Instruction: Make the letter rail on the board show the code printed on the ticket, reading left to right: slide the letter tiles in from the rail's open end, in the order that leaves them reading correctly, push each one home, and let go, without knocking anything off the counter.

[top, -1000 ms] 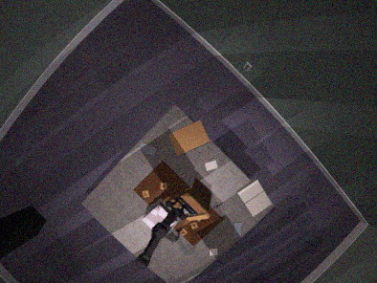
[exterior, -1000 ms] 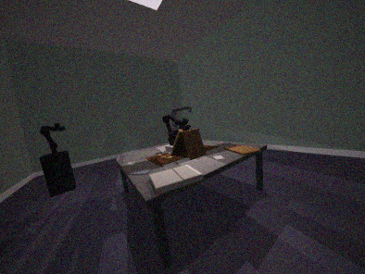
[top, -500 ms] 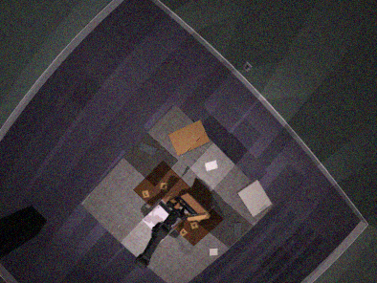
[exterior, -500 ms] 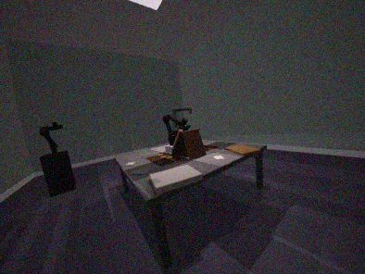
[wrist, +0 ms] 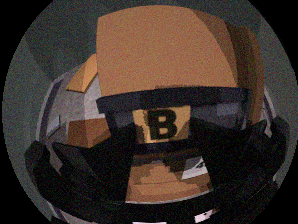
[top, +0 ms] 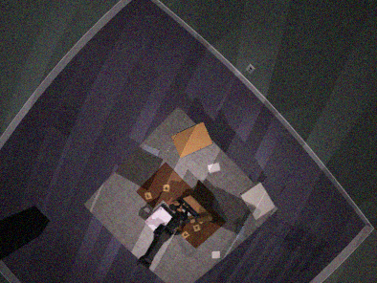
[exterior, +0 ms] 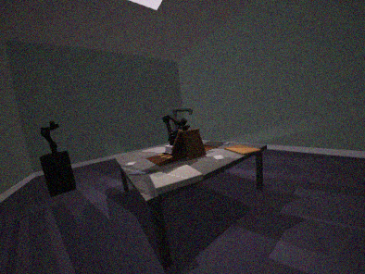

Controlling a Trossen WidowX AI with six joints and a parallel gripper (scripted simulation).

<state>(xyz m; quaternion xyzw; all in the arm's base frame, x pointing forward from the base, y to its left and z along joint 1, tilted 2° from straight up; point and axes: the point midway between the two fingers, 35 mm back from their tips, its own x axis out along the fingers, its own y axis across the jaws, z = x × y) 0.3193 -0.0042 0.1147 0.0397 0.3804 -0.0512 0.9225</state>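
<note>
My gripper tip is 7 cm to the left of the white ticket, 7 cm past it and 7 cm above it. The rest, counted from my gripper tip: small white card: 36 cm ahead, 16 cm below, 2 cm to the right; brown mat: 16 cm below, 14 cm behind, 1 cm to the right; tan letter tile: right at my gripper tip.
</note>
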